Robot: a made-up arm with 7 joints.
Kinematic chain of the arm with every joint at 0, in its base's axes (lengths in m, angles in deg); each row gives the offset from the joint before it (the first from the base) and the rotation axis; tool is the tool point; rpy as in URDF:
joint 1: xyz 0 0 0.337 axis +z
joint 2: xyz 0 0 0 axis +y
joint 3: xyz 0 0 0.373 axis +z
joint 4: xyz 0.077 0 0 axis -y
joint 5: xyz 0.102 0 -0.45 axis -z
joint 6: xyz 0 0 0 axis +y
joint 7: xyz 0.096 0 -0.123 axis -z
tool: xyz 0 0 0 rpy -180 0 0
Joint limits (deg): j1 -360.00..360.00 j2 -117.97..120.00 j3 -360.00..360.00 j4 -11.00..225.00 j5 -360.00..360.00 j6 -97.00..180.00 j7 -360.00..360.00
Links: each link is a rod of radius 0.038 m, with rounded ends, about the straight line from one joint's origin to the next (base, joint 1, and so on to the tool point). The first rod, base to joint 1, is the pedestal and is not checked.
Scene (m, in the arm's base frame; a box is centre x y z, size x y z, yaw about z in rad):
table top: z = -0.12
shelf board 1: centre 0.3 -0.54 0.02 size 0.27 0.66 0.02 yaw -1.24
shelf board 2: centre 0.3 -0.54 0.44 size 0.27 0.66 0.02 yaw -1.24
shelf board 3: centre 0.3 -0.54 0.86 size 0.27 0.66 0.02 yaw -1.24
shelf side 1: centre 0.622 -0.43 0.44 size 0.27 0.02 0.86 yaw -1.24
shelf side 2: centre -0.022 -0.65 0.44 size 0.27 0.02 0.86 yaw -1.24
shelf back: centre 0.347 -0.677 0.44 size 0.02 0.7 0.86 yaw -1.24
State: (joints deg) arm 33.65 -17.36 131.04 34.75 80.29 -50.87 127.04
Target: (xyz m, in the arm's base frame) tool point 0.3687 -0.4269 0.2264
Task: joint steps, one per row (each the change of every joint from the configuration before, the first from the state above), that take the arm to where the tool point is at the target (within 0.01 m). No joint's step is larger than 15 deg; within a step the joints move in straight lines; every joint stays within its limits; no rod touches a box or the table.
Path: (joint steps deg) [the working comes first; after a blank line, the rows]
Joints at the target: 115.12 -26.38 210.28 45.28 66.76 -36.77 127.04
Straight joint move there: touches shelf side 2.

1: 12.34 2.50 12.18 -4.34 3.96 1.20 1.85
2: 12.34 2.50 12.17 -4.34 3.95 1.21 1.86
3: 12.34 2.49 12.18 -4.33 3.96 1.20 1.85
4: 12.35 2.50 12.18 -4.34 3.95 1.20 1.86
5: 10.70 -6.34 10.17 9.29 -9.78 3.10 -2.47
6: 10.70 -6.33 10.18 9.30 -9.79 3.09 -2.48
7: 10.70 -6.34 10.18 9.29 -9.78 3.10 -2.47

